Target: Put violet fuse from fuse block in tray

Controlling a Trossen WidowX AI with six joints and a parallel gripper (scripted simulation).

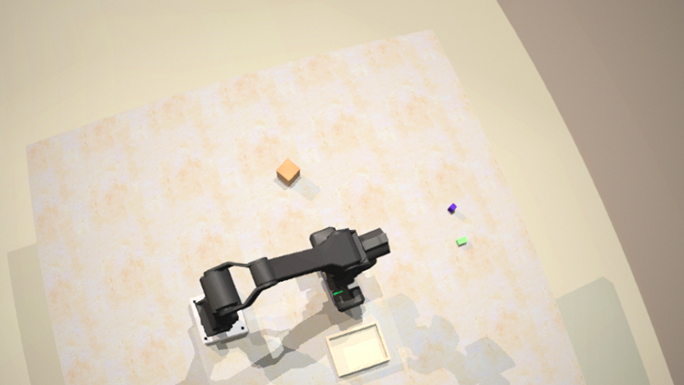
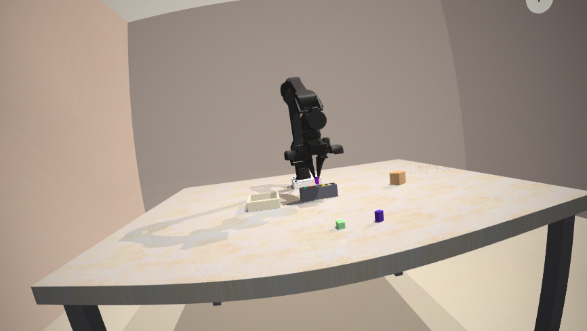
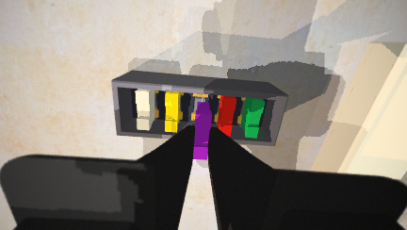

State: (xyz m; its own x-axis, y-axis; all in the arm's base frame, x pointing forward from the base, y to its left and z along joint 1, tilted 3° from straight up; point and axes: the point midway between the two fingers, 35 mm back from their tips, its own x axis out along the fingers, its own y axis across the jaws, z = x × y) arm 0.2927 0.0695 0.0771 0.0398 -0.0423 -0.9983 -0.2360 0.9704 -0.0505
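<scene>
My gripper tip is 3 cm short of the cream tray, 18 cm to the left of it and 6 cm above it. The rest, counted from my gripper tip: violet fuse 1 cm below.
</scene>
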